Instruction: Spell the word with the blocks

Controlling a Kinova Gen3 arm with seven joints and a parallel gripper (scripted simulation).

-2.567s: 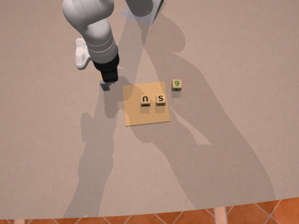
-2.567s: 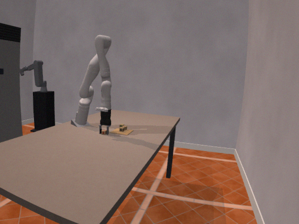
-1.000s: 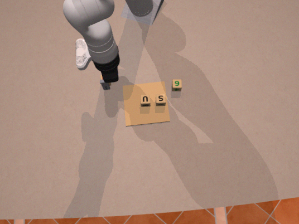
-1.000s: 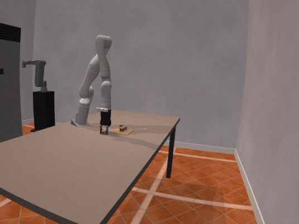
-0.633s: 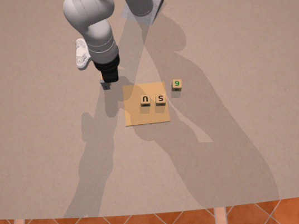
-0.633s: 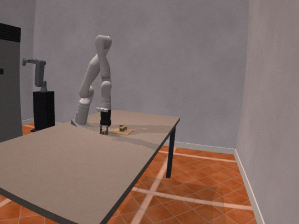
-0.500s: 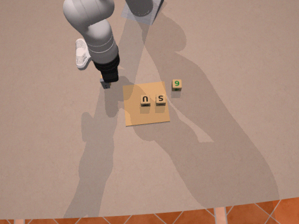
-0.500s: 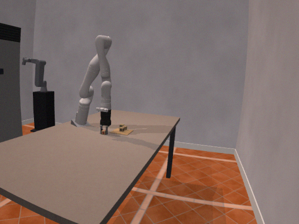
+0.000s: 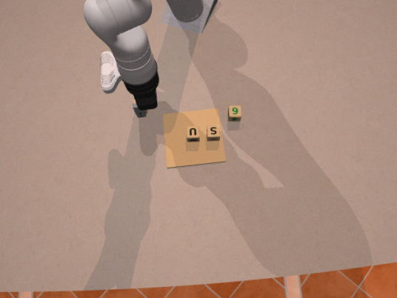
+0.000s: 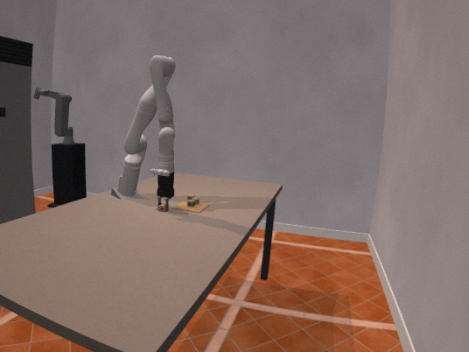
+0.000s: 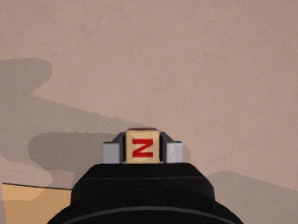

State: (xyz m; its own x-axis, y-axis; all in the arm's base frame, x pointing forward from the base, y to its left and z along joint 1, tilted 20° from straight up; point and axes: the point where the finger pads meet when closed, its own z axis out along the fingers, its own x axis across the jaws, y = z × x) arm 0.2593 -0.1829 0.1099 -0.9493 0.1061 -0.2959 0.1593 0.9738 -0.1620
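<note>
The N block lies right at my hand. Also, from my hand: mat 11 cm ahead, 10 cm to the left, 2 cm below; U block 11 cm ahead, 10 cm to the left; S block 15 cm to the left, 12 cm ahead.
</note>
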